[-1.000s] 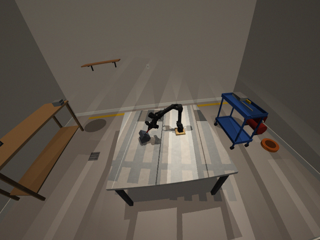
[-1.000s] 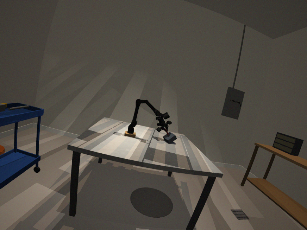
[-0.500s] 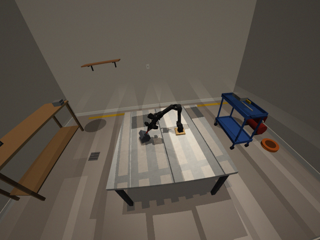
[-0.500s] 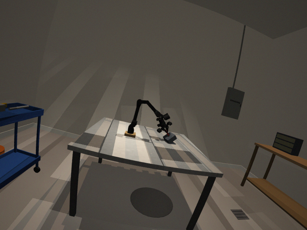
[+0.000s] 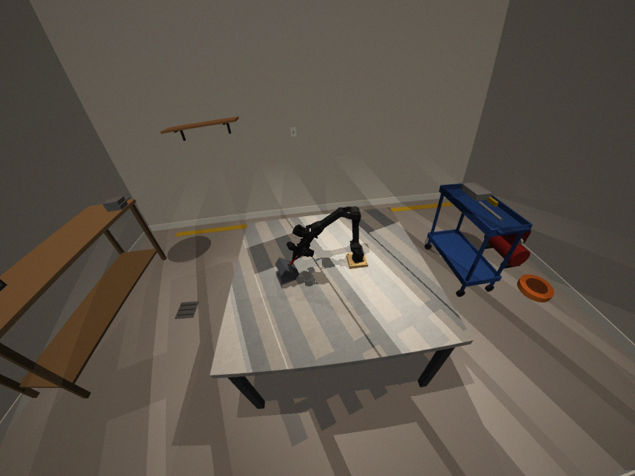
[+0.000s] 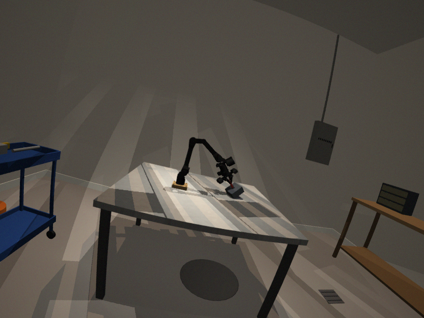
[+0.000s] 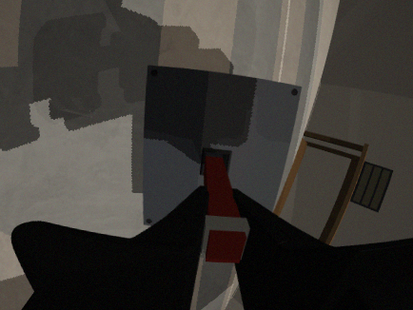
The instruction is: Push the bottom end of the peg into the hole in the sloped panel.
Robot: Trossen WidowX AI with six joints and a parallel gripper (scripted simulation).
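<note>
The dark sloped panel is 60 mm below my gripper tip, 50 mm ahead of it and 10 mm to the left of it. Also, from my gripper tip: red peg: 10 mm behind, 10 mm above.
</note>
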